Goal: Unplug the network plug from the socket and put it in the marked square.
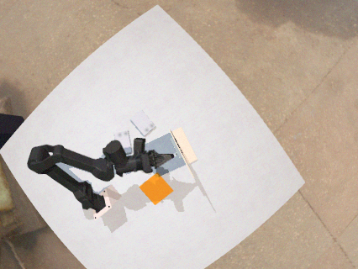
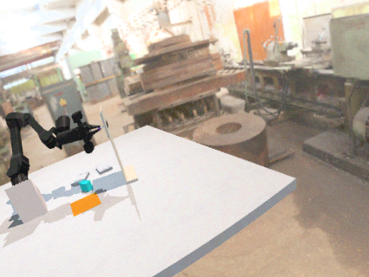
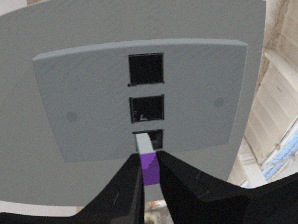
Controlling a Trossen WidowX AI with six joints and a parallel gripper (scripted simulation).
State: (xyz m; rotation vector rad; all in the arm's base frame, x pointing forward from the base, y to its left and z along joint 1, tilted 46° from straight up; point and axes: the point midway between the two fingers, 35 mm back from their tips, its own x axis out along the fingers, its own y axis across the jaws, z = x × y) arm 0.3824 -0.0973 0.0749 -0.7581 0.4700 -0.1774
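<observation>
My gripper tip is now 19 cm past the orange marked square, 9 cm to the left of it and 26 cm above it. From my gripper tip the other things lie so: cyan block (15 cm behind, 4 cm to the left, 24 cm below); then network plug (right at my gripper tip); then upright panel (4 cm ahead, 10 cm below).
</observation>
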